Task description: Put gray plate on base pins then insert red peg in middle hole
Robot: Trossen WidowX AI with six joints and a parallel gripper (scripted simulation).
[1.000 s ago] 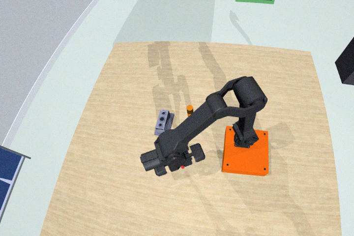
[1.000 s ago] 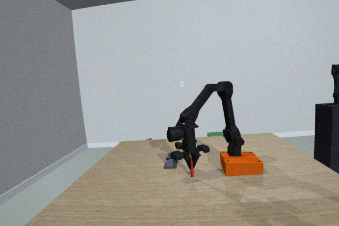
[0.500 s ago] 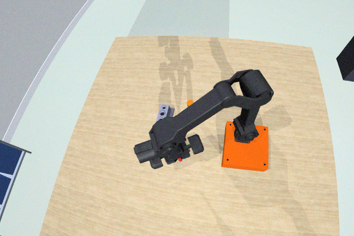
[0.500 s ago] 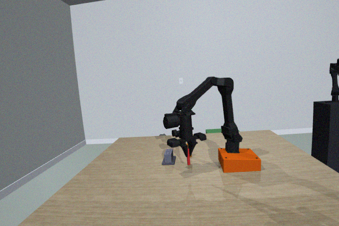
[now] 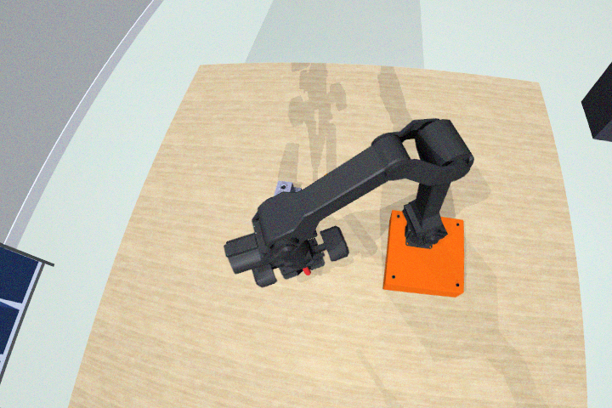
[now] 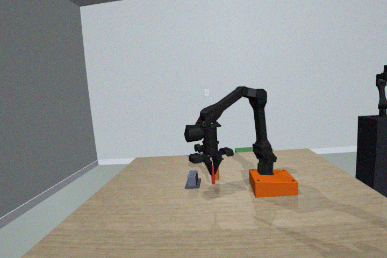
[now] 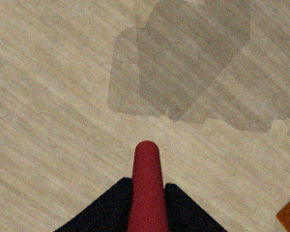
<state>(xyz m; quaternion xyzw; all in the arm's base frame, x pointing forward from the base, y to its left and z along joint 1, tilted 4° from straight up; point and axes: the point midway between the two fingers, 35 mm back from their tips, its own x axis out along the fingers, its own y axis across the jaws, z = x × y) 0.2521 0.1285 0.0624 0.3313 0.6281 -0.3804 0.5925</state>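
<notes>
The gray plate lies 19 cm to the right of my gripper tip, 11 cm ahead of it and 7 cm below it. From my gripper tip the other things lie so: orange cylinder: 24 cm to the right, 7 cm below, 1 cm behind; red peg: right at my gripper tip; gray base: 19 cm to the right, 11 cm ahead, 10 cm below.
</notes>
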